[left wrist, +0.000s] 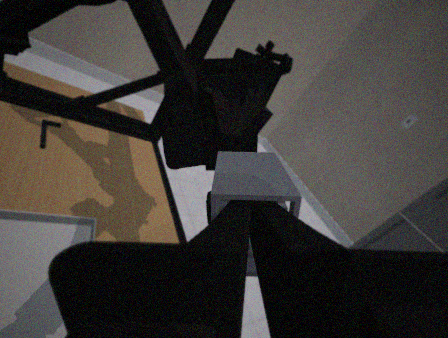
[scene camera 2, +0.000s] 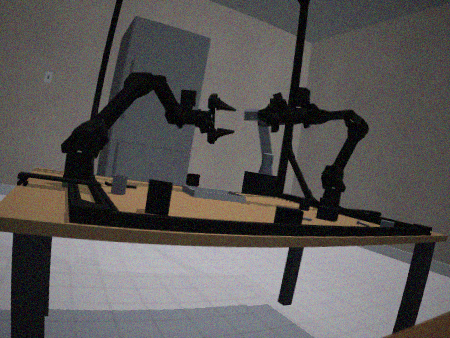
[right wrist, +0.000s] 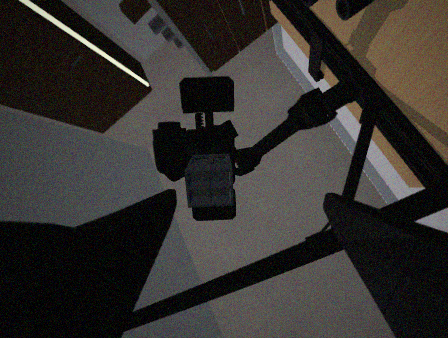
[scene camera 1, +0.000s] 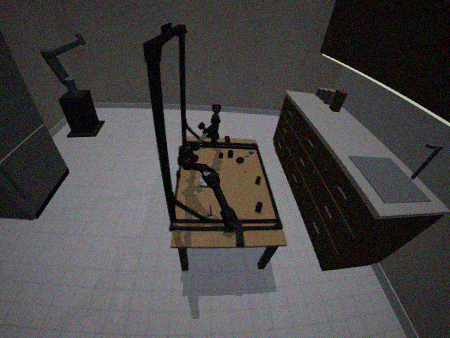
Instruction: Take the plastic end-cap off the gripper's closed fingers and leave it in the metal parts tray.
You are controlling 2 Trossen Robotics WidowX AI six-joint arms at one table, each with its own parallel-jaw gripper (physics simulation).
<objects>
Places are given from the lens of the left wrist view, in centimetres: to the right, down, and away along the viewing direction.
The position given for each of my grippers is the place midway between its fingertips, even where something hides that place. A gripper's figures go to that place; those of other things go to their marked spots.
my left gripper (left wrist: 248,198): 1, 1, 11
my right gripper (left wrist: 229,194): 0, 2, 17
grey metal parts tray (left wrist: 39,237): -27, 10, 33
</objects>
